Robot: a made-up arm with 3 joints. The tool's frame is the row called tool. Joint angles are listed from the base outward. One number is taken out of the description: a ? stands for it. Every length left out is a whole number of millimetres.
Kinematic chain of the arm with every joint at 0, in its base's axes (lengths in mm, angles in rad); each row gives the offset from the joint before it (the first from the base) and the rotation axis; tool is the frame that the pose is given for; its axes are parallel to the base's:
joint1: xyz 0 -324 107 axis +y
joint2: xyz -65 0 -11 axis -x
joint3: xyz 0 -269 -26 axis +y
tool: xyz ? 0 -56
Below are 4 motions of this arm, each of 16 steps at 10 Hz.
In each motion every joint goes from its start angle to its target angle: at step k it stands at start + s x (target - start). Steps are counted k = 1, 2, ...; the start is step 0. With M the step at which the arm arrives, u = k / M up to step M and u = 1 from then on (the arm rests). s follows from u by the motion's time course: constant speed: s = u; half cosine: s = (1 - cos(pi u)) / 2; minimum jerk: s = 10 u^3 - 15 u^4 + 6 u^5.
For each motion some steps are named. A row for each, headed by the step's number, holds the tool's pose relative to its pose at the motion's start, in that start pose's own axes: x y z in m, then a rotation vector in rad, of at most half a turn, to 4 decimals.
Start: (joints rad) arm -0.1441 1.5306 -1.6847
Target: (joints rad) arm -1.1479 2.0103 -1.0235
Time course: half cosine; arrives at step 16
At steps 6, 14, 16:
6: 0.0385 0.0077 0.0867 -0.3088 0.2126 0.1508
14: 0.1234 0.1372 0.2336 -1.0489 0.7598 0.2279
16: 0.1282 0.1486 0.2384 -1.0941 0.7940 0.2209

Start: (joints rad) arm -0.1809 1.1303 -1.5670
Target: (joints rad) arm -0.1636 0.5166 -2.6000
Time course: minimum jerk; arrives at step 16
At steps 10, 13, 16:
10: -0.0616 0.0373 -0.0219 -0.1553 -0.7283 -0.4278
13: -0.0777 0.0491 -0.0201 -0.2728 -0.9425 -0.5421
16: -0.0812 0.0517 -0.0191 -0.3024 -0.9873 -0.5647

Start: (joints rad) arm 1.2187 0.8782 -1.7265
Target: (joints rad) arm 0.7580 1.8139 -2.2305
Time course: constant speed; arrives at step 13
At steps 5, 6, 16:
5: 0.1133 0.0000 0.0156 -0.0608 -0.2787 0.3875
6: 0.1354 0.0060 0.0212 -0.0681 -0.3266 0.4675
16: 0.2641 0.1008 0.0632 -0.0642 -0.5645 1.0429

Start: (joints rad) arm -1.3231 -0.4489 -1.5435
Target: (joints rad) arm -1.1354 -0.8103 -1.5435
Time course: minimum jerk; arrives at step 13
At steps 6, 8, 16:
6: -0.0396 0.0160 0.0172 -0.0362 0.0696 -0.1557
8: -0.0633 0.0302 0.0307 -0.0658 0.1118 -0.2577
16: -0.0855 0.0480 0.0460 -0.1012 0.1525 -0.3632

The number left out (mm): -51
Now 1 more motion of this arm.
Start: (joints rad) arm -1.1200 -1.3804 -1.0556
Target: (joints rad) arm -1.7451 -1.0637 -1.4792
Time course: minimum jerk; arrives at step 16
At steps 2, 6, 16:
2: 0.0030 -0.0009 -0.0023 0.0061 -0.0087 0.0093
6: 0.0525 -0.0085 -0.0384 0.1120 -0.1561 0.1520
16: 0.1953 0.0330 -0.1163 0.4785 -0.6221 0.4756

